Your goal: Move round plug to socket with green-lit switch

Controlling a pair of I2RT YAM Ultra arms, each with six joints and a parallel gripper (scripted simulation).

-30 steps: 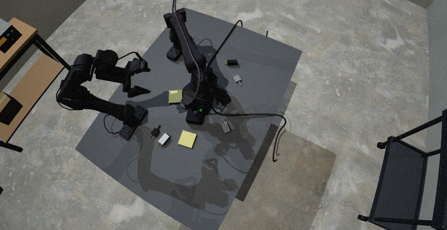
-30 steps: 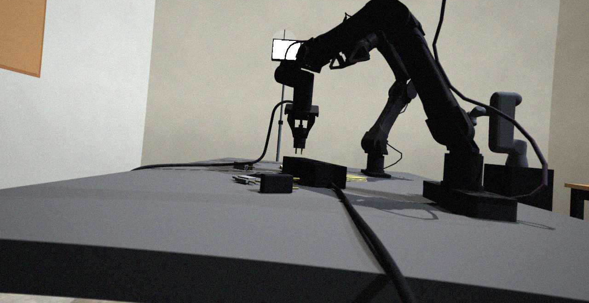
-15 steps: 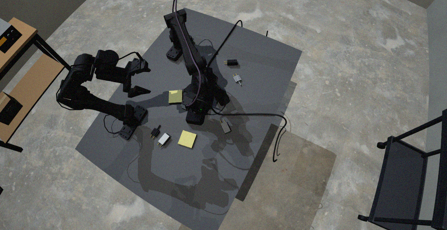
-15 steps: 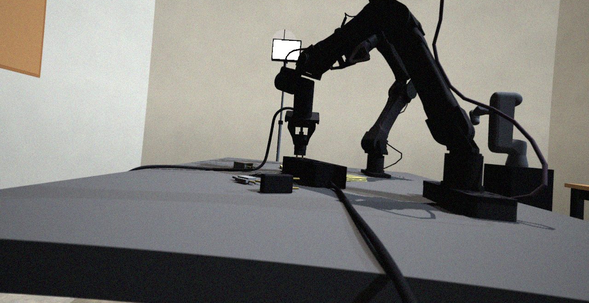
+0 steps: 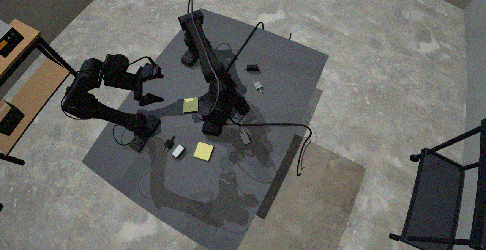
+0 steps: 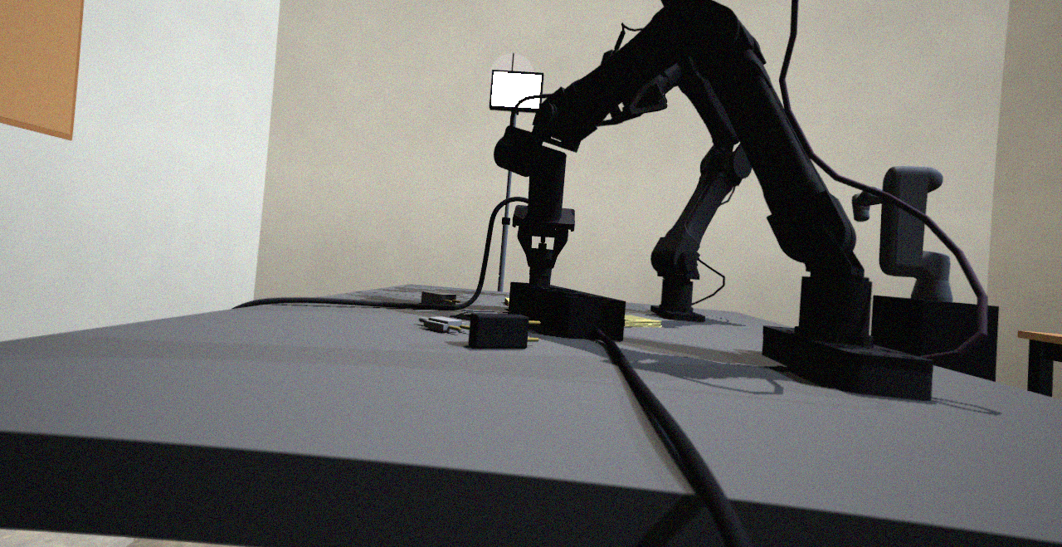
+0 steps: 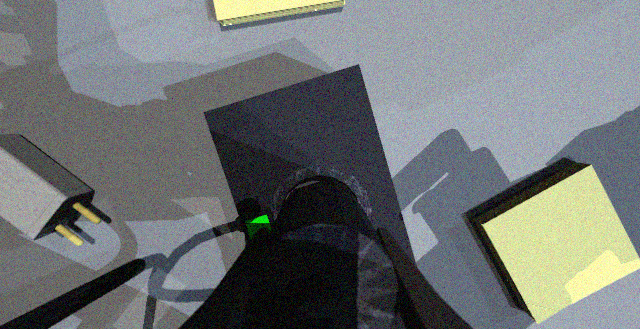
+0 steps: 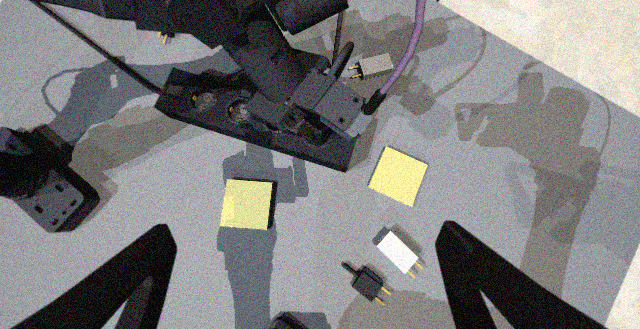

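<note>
My left gripper is now 10 mm above the round black plug. From my left hand the other things lie so: small black plug 150 mm behind, 190 mm to the right, 80 mm below; then white plug 90 mm behind, 220 mm to the right, 80 mm below; then grey plug 160 mm ahead, 80 mm below.
</note>
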